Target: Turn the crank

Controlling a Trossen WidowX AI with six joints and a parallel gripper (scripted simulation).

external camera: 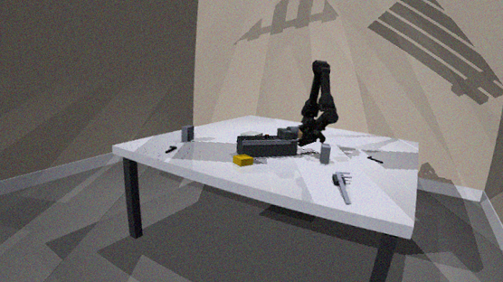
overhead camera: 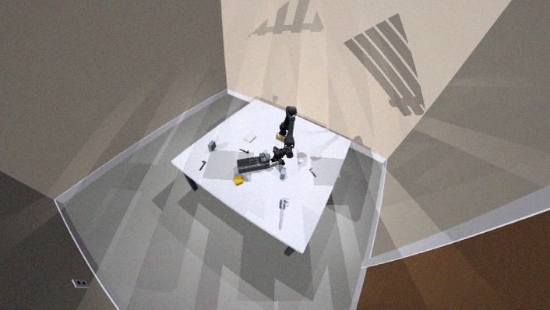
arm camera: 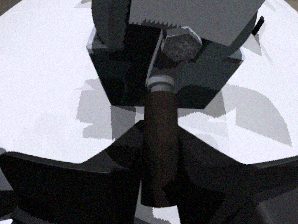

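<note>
The red pointer lies 10 cm ahead of my gripper tip, 13 cm to the right of it and 5 cm above it. Also, from my gripper tip: yellow block: 28 cm ahead, 17 cm to the right, 2 cm below; then dark crank handle: 1 cm behind, 1 cm to the left, 3 cm above.
</note>
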